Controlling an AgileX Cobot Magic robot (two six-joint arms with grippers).
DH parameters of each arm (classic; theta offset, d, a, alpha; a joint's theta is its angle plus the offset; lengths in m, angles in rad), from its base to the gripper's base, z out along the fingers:
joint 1: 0 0.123 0 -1.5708
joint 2: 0.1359 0 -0.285 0
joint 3: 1.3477 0 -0.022 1.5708
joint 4: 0 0.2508 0 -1.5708
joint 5: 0 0 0.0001 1.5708
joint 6: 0 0.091 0 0
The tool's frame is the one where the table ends.
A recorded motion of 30 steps. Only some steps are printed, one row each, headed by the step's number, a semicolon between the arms.
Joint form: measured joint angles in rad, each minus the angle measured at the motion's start. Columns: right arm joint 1, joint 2, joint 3, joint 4, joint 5, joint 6; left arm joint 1, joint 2, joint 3, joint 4, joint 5, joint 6.
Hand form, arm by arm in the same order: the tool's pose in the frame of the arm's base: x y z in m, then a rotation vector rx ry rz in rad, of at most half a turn. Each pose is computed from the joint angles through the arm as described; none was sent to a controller.
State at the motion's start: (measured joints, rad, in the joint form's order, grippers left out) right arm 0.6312 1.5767 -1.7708 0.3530 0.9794 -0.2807; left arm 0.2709 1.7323 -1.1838 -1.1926 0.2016 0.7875
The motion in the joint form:
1: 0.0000 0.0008 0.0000 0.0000 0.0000 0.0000; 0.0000 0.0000 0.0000 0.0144 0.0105 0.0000
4: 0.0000 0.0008 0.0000 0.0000 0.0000 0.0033; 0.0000 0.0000 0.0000 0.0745 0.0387 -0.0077
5: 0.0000 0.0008 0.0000 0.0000 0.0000 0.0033; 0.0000 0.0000 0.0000 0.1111 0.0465 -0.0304
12: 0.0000 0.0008 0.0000 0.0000 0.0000 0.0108; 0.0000 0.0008 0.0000 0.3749 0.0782 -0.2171
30: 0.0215 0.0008 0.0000 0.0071 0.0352 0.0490; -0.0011 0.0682 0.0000 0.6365 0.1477 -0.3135
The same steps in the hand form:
1: 0.2621 0.2239 0.4415 -0.9414 2.0774 0.6215; 0.3846 0.0884 0.2574 -0.5670 2.0373 -0.2735
4: 0.2621 0.2239 0.4415 -0.9382 2.0794 0.6232; 0.3837 0.0863 0.2557 -0.5067 2.0745 -0.2633
5: 0.2621 0.2239 0.4415 -0.9382 2.0794 0.6232; 0.3832 0.0859 0.2549 -0.4933 2.0887 -0.2584
12: 0.2621 0.2239 0.4415 -0.9308 2.0838 0.6271; 0.3794 0.0863 0.2489 -0.4389 2.1748 -0.2018
30: 0.2548 0.2291 0.4394 -0.9372 2.1280 0.6644; 0.3801 0.0880 0.2154 -0.3017 2.3665 -0.1164

